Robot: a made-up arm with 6 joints.
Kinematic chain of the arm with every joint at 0, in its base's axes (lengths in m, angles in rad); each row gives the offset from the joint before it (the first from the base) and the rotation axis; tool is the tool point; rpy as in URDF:
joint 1: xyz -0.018 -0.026 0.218 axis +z
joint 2: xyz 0 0.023 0.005 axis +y
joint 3: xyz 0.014 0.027 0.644 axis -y
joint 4: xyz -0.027 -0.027 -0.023 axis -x
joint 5: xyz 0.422 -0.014 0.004 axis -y
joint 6: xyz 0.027 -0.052 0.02 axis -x
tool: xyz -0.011 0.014 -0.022 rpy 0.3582 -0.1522 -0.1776
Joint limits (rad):
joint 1: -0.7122..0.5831
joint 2: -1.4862..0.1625
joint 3: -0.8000..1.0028
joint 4: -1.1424..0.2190
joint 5: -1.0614..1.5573
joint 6: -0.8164..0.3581
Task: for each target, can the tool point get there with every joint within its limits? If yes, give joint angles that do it. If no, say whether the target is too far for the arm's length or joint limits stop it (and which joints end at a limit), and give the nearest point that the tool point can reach.
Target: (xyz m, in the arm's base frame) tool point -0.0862 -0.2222 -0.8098
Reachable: no: joint limits stop it (at a limit: joint 1, joint 2, joint 3, joint 4, joint 5, joint 6) | nearest point -0.2567 -0.1723 0.4790 | short by 1.301 m
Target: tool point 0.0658 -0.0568 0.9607
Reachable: yes | joints -0.1445 -0.4961 -0.0143 -0.4024 -0.3972 -0.6957
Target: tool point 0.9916 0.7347 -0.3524
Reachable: no: too far | nearest point 0.3194 0.2024 0.5504 | short by 1.245 m
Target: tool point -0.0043 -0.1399 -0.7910
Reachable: no: joint limits stop it (at a limit: joint 1, joint 2, joint 3, joint 4, joint 6) | nearest point 0.1996 -0.2153 0.4740 | short by 1.284 m
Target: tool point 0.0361 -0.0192 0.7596
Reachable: yes | joints 0.4223 -0.6225 -0.4562 -0.9151 0.3749 0.1749
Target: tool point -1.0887 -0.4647 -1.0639
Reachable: no: too far | nearest point -0.8975 -0.3864 0.5179 | short by 1.595 m
